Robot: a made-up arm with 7 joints.
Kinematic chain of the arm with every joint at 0, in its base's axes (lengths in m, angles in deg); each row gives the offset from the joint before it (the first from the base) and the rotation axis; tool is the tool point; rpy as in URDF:
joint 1: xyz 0 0 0.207 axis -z
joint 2: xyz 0 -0.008 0.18 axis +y
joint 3: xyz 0 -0.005 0.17 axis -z
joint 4: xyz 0 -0.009 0.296 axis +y
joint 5: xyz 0 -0.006 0.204 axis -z
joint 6: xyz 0 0 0.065 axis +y
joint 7: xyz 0 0 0.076 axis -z
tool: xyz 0 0 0 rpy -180 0 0
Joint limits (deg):
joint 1: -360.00..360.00
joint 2: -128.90..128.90
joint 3: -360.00..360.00
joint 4: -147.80..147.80
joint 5: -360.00..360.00
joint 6: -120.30..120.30
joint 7: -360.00..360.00
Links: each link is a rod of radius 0.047 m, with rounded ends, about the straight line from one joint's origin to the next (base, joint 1, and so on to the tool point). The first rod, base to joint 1, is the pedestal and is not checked.
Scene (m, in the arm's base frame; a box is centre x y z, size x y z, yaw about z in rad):
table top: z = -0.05
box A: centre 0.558 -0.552 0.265 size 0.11 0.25 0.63 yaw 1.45
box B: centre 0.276 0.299 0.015 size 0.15 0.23 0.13 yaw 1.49
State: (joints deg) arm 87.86 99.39 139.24 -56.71 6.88 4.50 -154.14
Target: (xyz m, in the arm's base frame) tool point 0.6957 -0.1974 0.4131
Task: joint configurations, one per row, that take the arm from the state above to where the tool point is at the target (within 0.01 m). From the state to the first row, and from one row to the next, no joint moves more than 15 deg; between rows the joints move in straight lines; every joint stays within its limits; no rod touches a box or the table.
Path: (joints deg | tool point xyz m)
1: 84.81 99.16 131.54 -67.71 10.12 0.97 -154.86 | 0.2852 -0.5350 0.0944
2: 81.76 98.93 123.84 -78.72 13.35 -2.56 -155.58 | 0.3447 -0.4516 0.1299
3: 78.71 98.70 116.14 -89.72 16.59 -6.09 -156.30 | 0.3810 -0.3659 0.1786
4: 63.94 91.43 117.91 -77.85 13.51 -2.32 -155.58 | 0.4962 -0.3494 0.2282
5: 49.16 84.16 119.69 -65.97 10.43 1.45 -154.86 | 0.6076 -0.2937 0.3073
6: 34.39 76.89 121.47 -54.10 7.34 5.21 -154.14 | 0.6957 -0.1974 0.4131

